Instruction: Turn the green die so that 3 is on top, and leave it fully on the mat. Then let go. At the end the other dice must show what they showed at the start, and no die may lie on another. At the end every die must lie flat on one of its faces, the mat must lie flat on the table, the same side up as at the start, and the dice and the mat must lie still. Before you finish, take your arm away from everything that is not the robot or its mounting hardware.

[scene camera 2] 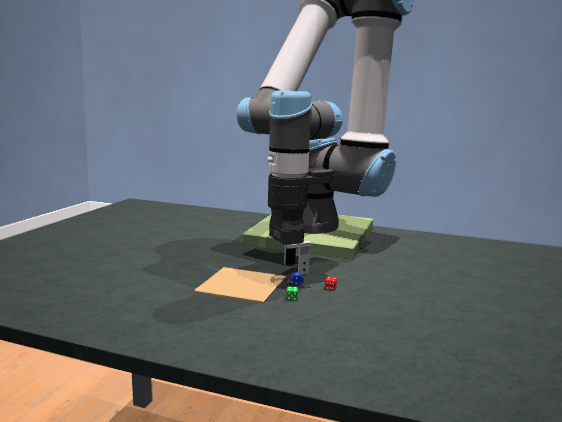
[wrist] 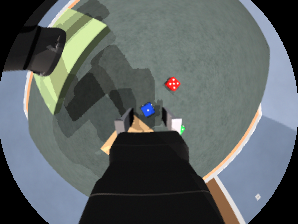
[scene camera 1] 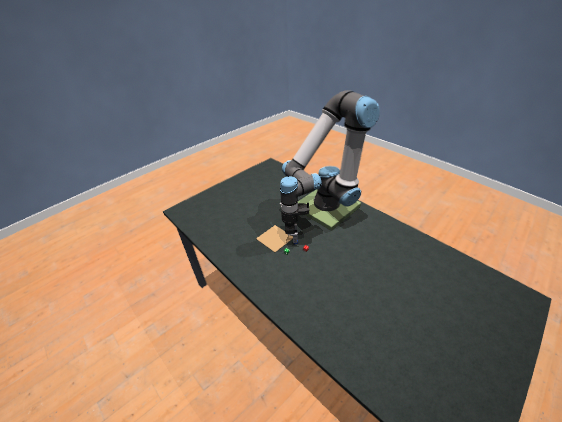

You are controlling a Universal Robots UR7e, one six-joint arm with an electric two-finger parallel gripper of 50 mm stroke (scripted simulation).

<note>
In view: my gripper [scene camera 2: 296,268] and a tan mat [scene camera 2: 252,286].
My gripper shows as well in the wrist view [wrist: 147,113].
</note>
